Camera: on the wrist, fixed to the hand. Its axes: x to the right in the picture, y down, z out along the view.
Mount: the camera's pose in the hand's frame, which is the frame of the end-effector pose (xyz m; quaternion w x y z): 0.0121 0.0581 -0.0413 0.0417 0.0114 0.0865 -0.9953
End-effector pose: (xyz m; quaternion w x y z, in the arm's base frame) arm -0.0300 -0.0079 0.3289 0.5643 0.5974 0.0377 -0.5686
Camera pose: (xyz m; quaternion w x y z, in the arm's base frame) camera 0.0404 -0.0064 0.3451 0.5525 -0.0430 -0.6385 0.5341
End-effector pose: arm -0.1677 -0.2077 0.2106 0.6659 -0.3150 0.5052 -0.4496
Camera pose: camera -0.1899 -0.1943 0.1431 0.4598 0.4695 0.2400 0.7145
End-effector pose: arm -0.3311 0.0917 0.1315 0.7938 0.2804 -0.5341 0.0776
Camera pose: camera -0.3174 0.1596 0.1521 0.1533 0.5456 0.3264 -0.7565
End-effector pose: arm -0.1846 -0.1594 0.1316 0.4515 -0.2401 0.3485 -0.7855
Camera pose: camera -0.1875 -0.1766 0.0614 0.7904 0.2838 0.1943 0.5069
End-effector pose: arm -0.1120 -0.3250 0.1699 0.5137 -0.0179 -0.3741 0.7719
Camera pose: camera -0.1460 -0.3033 0.1099 0.8223 0.3107 0.0198 -0.4764
